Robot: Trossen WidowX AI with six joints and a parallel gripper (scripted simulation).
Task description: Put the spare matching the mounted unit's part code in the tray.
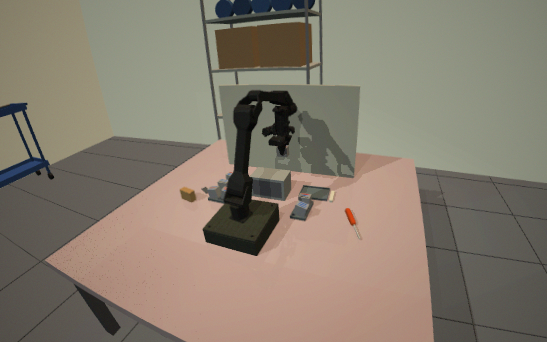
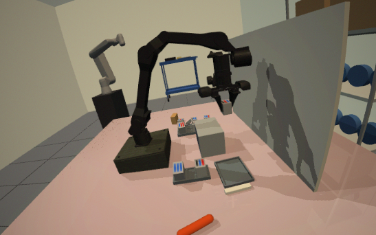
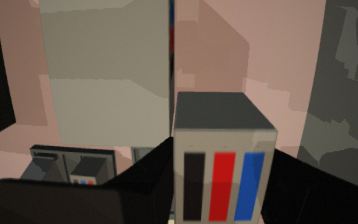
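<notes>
Now: gripper tip 16 cm to the left of the dark flat tray, 16 cm above it and 1 cm past it. From my gripper tip the other things lie so: small brown block (35 cm to the left, 30 cm behind, 14 cm below); upright grey panel (15 cm ahead, 7 cm to the left, 6 cm above); mounted unit (12 cm below, 8 cm behind, 3 cm to the left).
</notes>
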